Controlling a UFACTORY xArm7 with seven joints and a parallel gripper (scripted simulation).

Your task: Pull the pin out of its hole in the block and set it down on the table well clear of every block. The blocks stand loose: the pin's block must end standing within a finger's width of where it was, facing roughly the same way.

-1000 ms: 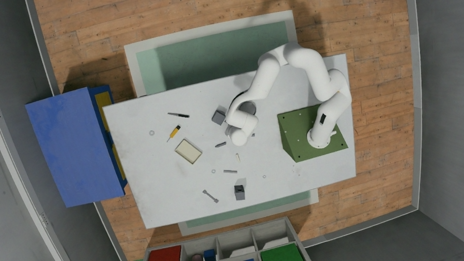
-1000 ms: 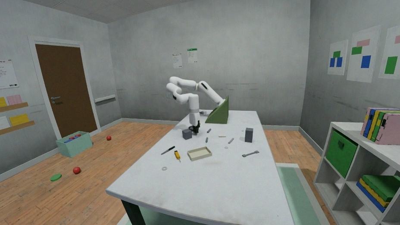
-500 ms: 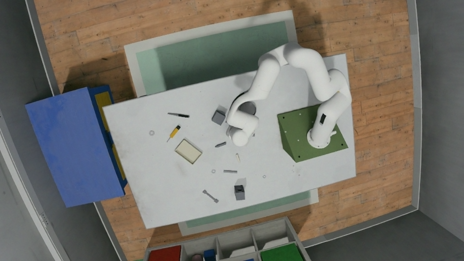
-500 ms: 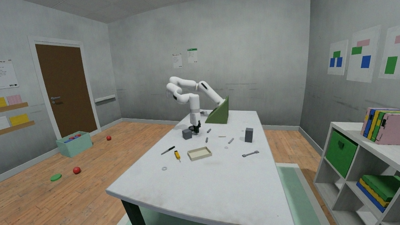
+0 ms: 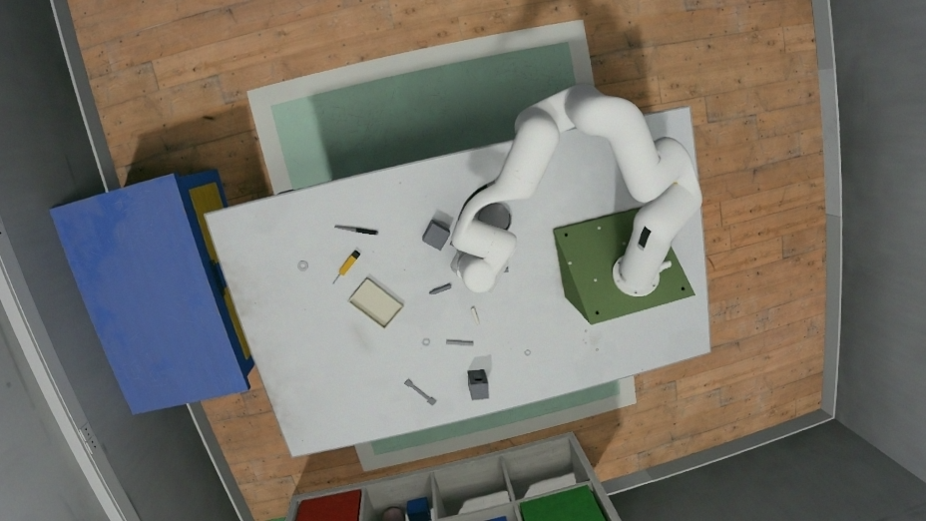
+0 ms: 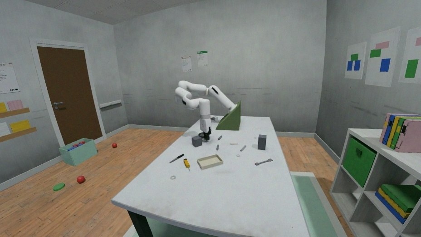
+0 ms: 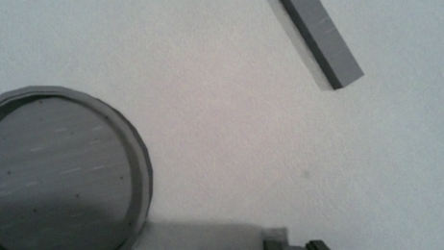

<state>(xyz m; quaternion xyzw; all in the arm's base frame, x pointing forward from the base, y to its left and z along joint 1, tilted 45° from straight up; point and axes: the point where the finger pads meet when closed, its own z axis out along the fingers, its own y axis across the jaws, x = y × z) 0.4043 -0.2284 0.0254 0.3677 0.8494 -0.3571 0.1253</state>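
Right now the grey bar is 90 mm to the left of my hand, 70 mm behind it and 30 mm below it. The rest, counted from my hand: cream peg (220 mm to the left, 30 mm below, 30 mm ahead); light grey pin (10 mm to the right, 10 mm below, 10 mm ahead); round dish (110 mm behind, 50 mm to the right, 30 mm below).
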